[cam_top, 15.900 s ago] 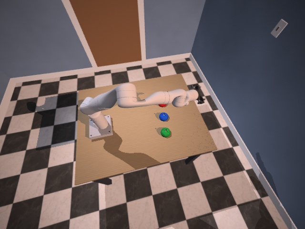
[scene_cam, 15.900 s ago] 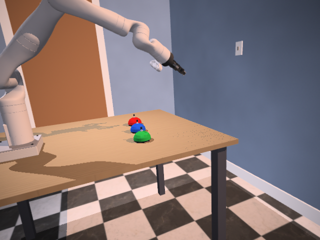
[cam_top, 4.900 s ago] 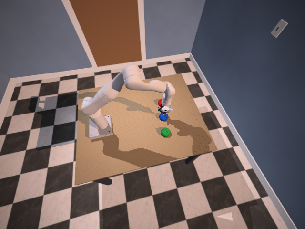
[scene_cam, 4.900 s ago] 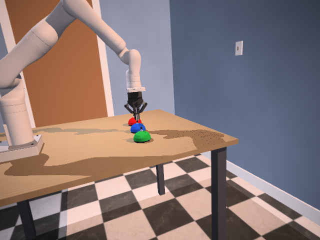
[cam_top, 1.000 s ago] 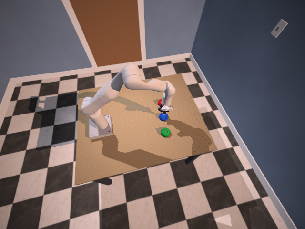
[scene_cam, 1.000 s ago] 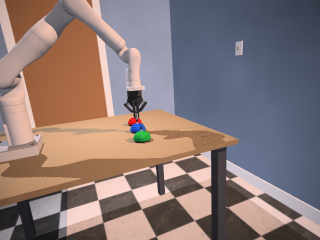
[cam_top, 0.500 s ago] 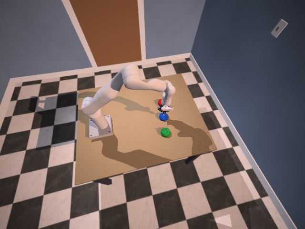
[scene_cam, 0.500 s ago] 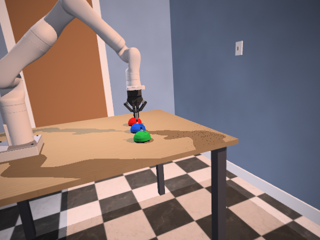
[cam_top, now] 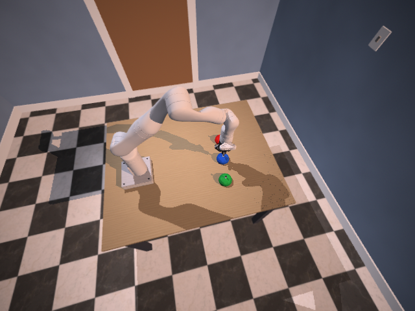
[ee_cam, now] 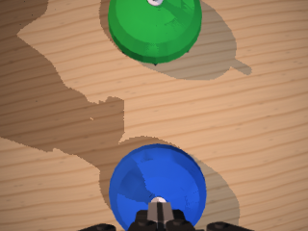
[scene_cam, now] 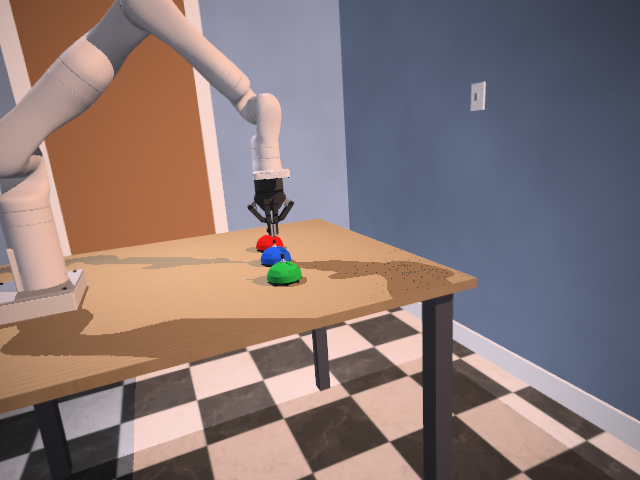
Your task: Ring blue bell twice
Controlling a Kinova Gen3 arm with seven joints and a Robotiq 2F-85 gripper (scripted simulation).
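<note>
The blue bell lies 5 cm below my hand. The rest, counted from my hand: green bell 4 cm behind, 15 cm to the right, 5 cm below; then red bell 4 cm ahead, 15 cm to the left, 5 cm below.
</note>
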